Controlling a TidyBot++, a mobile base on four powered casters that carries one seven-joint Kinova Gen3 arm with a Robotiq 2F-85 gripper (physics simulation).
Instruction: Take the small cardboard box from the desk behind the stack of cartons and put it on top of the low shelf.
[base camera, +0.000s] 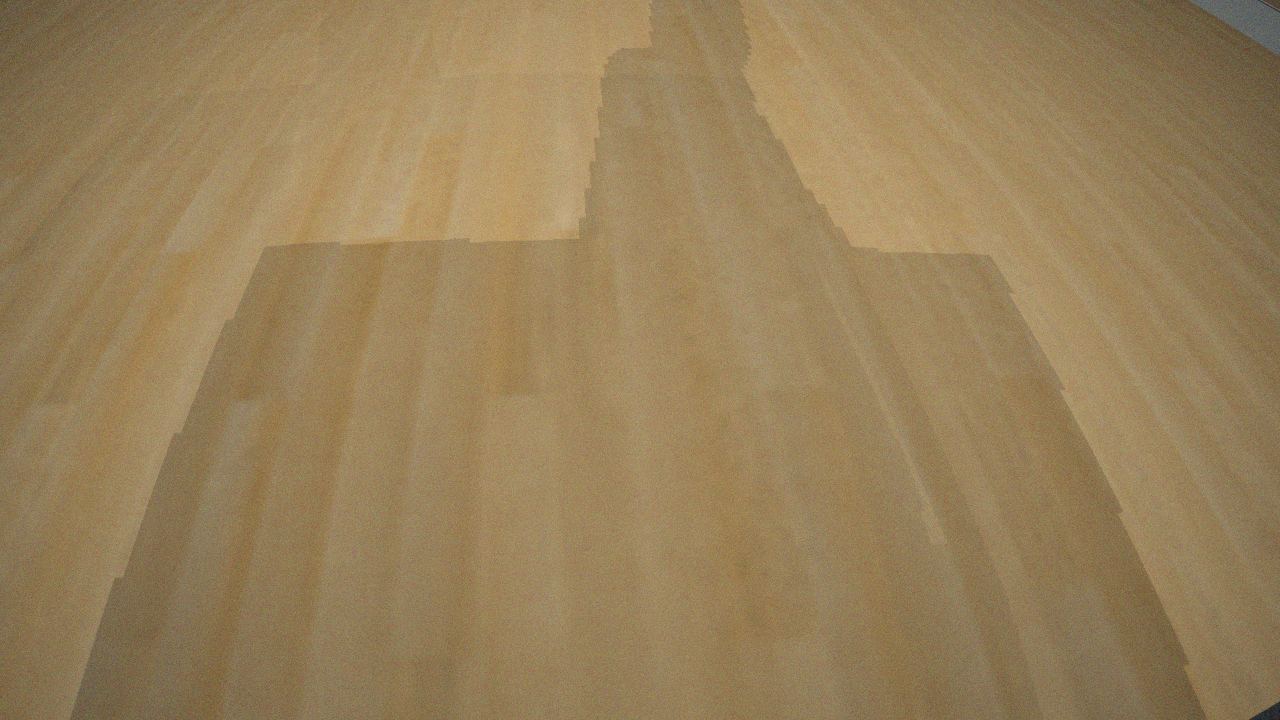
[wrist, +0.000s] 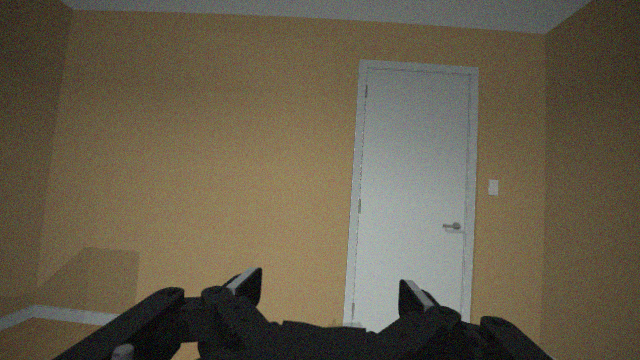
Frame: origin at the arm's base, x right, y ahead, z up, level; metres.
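Seen in the pictures: gripper, fingertip midpoint: (wrist: 328, 289).
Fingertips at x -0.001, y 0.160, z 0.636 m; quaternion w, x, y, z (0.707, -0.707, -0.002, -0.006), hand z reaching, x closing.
A point is followed by its place in that frame.
My gripper (wrist: 328, 289) @(x -0.001, y 0.160, z 0.636 m) shows at the bottom of the wrist view, its two dark fingers wide apart with no object between them. It is raised and faces a wall and a door across the room. The small cardboard box, the desk, the stack of cartons and the low shelf do not show in either view.
In the wrist view a white door (wrist: 412, 190) @(x 0.545, y 1.781, z 0.760 m) stands right of the middle in a tan wall (wrist: 210, 150) @(x -0.962, y 1.721, z 0.956 m), with a light switch (wrist: 493, 187) @(x 1.142, y 1.824, z 0.823 m) beside it. In the base camera view a wooden floor (base camera: 358, 161) @(x -0.222, y 0.727, z -0.396 m) carries the robot's shadow.
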